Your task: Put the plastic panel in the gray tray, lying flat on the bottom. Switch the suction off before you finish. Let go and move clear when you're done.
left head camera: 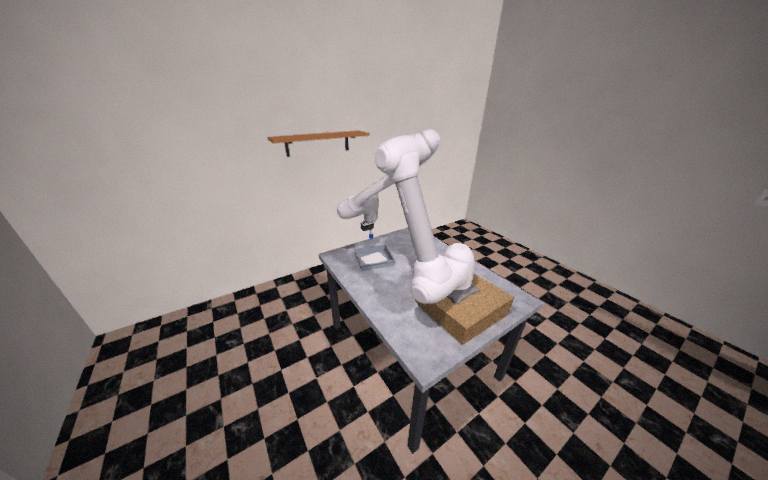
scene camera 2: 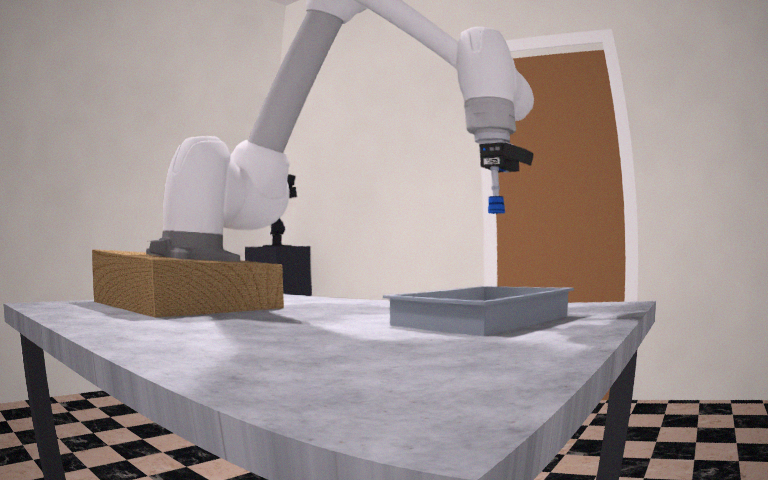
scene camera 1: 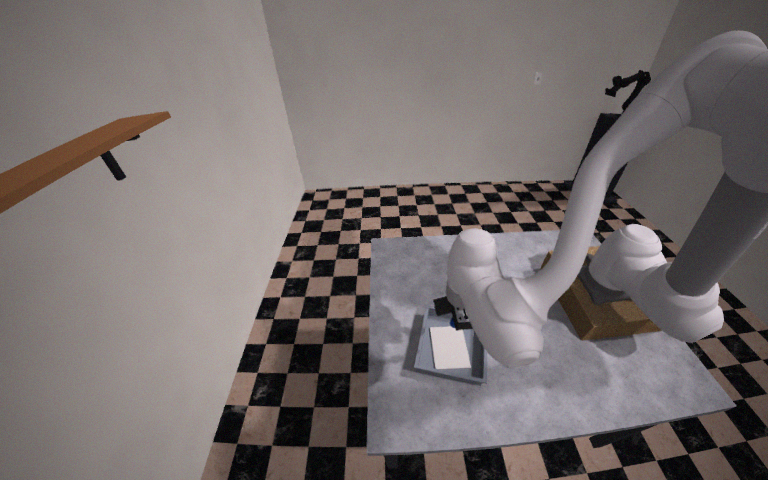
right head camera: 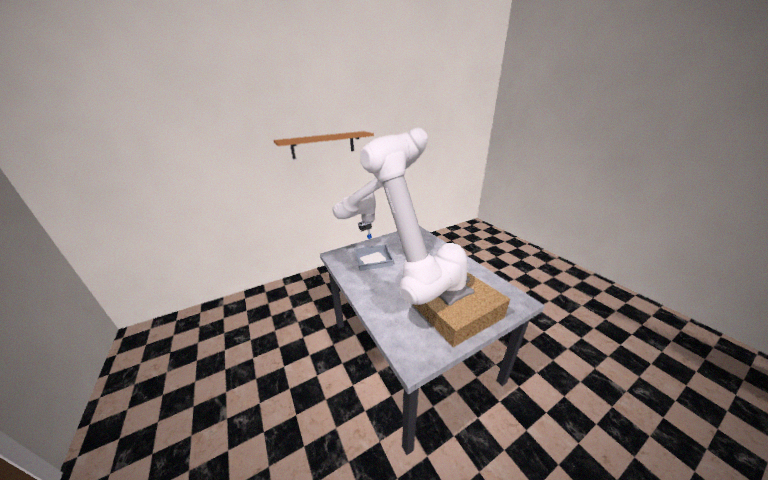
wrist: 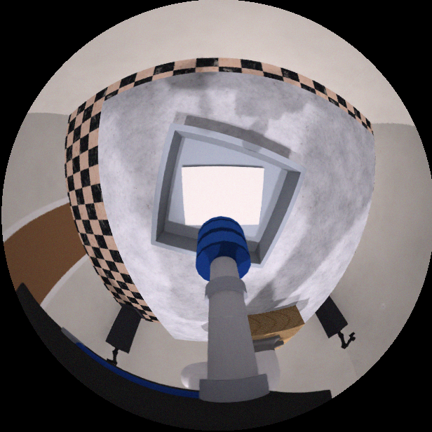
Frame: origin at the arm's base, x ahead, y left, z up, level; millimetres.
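Seen in the pictures: hand at its tool point: (left head camera: 371, 237) (scene camera 2: 496, 213) (right head camera: 369, 237); arm's base at its link origin: (left head camera: 455, 289) (scene camera 2: 190, 257) (scene camera 1: 603, 283) (right head camera: 450, 290).
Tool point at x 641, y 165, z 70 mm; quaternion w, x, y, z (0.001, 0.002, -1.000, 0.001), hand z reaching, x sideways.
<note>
Pixels of each thing's top centre, then the offset from my tool point to it. Level surfaces: height alone.
- white plastic panel at its top centre: (scene camera 1: 449, 346) (left head camera: 373, 258) (right head camera: 372, 258) dy -12, dx -9, dz -171 mm
- gray tray at its top centre: (scene camera 2: 484, 292) (scene camera 1: 453, 340) (left head camera: 374, 254) (right head camera: 373, 254) dy -14, dx -18, dz -130 mm
- gray table at its surface level: dz -180 mm
The white plastic panel (left head camera: 373, 258) (right head camera: 372, 258) (scene camera 1: 450, 348) (wrist: 223, 192) lies flat on the bottom of the gray tray (left head camera: 376, 266) (right head camera: 376, 265) (scene camera 1: 447, 374) (scene camera 2: 484, 316) (wrist: 162, 187). In the scene camera 2 view the tray walls hide the panel. My gripper, a blue suction cup (left head camera: 370, 236) (right head camera: 369, 236) (scene camera 1: 453, 324) (scene camera 2: 496, 211) (wrist: 221, 222), is open. It hangs well above the tray, apart from the panel, with nothing on it.
The tray stands on the gray table (left head camera: 385, 322) (scene camera 1: 538, 396) (scene camera 2: 311, 384). The arm's base is on a wooden block (left head camera: 470, 316) (right head camera: 470, 316) (scene camera 1: 589, 328) (scene camera 2: 215, 285) at the other end. A wooden shelf (left head camera: 317, 136) (scene camera 1: 79, 150) is on the wall.
</note>
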